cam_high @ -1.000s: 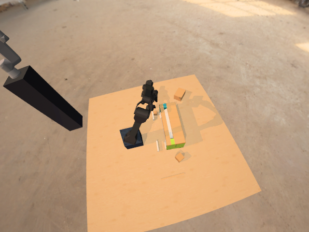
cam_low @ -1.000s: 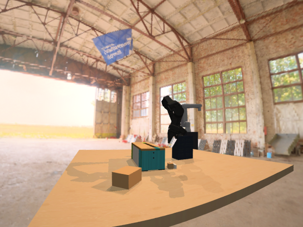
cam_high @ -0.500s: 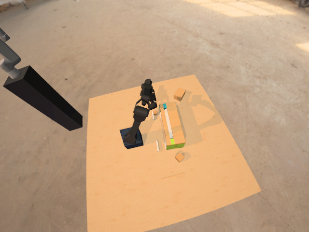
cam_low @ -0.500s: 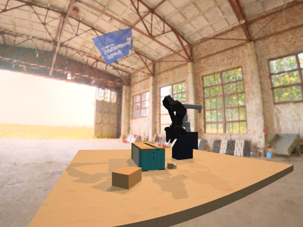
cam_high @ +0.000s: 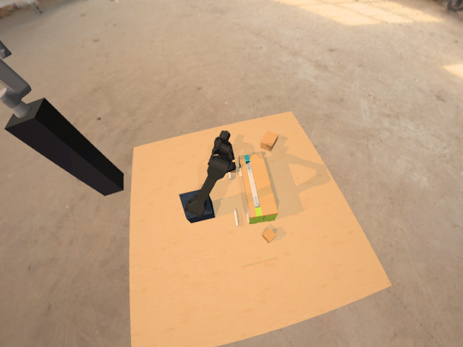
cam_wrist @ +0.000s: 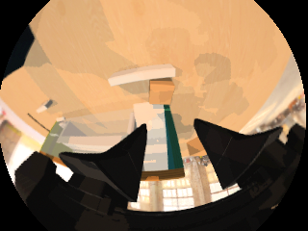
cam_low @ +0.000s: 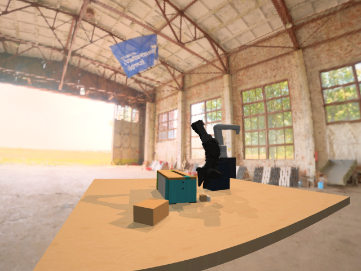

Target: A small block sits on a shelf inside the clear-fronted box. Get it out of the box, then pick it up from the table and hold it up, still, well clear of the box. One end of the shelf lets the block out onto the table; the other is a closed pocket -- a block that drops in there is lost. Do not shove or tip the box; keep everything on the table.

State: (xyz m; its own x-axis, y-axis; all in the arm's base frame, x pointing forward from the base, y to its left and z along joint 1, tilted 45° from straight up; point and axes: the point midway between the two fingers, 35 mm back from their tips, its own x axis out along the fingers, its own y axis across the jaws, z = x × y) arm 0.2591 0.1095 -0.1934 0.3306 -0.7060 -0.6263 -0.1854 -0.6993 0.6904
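Now: gripper tip 1 cm past the small brown block and 6 cm above it. Also, from my gripper tip: larger tan block 30 cm ahead, 12 cm to the left, 4 cm below; box 3 cm ahead, 19 cm to the right, 1 cm below.
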